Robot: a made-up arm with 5 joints.
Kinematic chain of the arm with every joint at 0, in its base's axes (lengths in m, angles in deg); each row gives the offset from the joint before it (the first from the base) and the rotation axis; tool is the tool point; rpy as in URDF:
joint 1: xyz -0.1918 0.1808 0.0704 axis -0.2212 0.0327 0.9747
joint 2: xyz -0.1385 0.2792 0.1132 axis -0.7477 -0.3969 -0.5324
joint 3: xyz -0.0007 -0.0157 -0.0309 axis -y
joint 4: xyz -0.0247 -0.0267 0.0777 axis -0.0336 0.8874 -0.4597
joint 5: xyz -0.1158 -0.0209 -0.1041 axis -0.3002 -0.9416 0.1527
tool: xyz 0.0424 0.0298 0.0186 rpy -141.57 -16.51 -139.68
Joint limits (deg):
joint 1: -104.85..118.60
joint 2: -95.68..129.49
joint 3: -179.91..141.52
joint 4: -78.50..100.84
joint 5: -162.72..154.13
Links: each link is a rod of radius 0.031 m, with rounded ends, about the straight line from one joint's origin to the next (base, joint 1, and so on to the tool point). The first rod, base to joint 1, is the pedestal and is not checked.
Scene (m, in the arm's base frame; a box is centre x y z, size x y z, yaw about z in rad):
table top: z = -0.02
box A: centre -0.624 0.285 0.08 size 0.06 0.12 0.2 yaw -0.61
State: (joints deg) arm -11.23 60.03 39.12 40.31 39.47
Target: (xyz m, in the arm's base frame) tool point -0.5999 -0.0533 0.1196
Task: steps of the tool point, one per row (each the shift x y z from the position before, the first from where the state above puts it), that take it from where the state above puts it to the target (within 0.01 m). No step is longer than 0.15 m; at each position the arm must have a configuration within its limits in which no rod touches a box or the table.
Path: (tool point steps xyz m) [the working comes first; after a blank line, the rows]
Joints at the target: 87.95 40.97 25.13 66.99 79.01
Straight joint move there: touches box A.

1: -0.0096 -0.0170 0.0146
2: -0.0028 -0.0191 0.0149
3: 0.0047 -0.0193 0.0136
4: 0.0118 -0.0176 0.0112
5: -0.0777 -0.0643 -0.0222
6: -0.0544 -0.0890 -0.0152
7: -0.0241 -0.1053 -0.0066
8: 0.0108 -0.1107 0.0031
9: 0.0468 -0.1038 0.0128
10: -0.0187 -0.0230 0.0159
11: -0.0319 -0.0123 0.0110
12: -0.0402 0.0020 0.0021
13: -0.0410 0.0185 -0.0076

